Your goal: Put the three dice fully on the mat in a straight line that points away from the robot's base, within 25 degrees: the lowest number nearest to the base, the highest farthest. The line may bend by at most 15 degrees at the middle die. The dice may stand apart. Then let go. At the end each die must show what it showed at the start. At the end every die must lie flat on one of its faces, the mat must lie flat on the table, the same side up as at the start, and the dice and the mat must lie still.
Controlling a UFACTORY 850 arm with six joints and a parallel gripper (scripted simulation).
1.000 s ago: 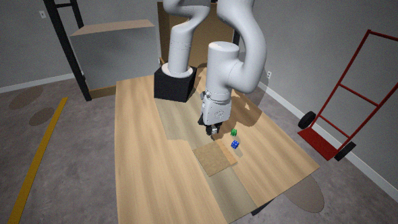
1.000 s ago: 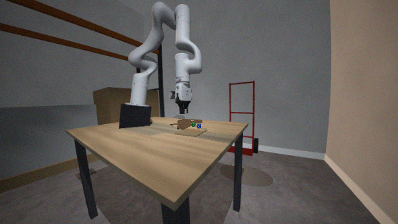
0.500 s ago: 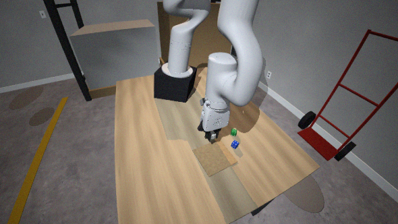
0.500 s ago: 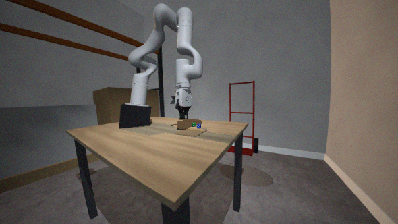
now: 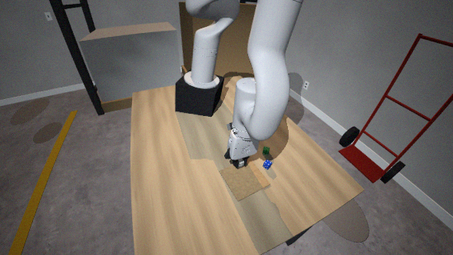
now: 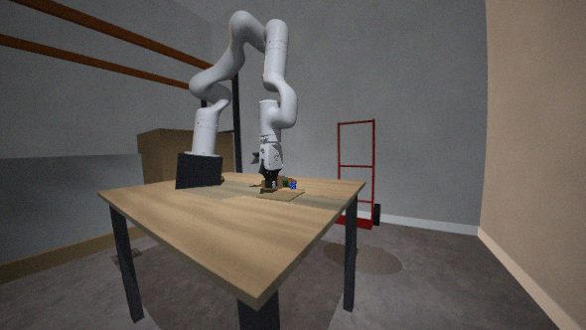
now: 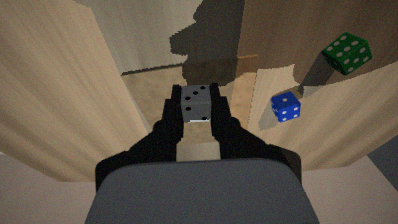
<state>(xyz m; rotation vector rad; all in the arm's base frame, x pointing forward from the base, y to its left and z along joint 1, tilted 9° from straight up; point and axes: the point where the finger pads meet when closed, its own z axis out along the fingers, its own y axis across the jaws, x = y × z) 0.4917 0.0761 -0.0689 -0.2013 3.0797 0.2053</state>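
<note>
The tan mat is 5 cm ahead of my hand, 1 cm to the left of it and 4 cm below it. The rest, counted from my hand: white die (1 cm below); green die (5 cm behind, 14 cm to the left, 3 cm below); blue die (2 cm ahead, 11 cm to the left, 3 cm below).
</note>
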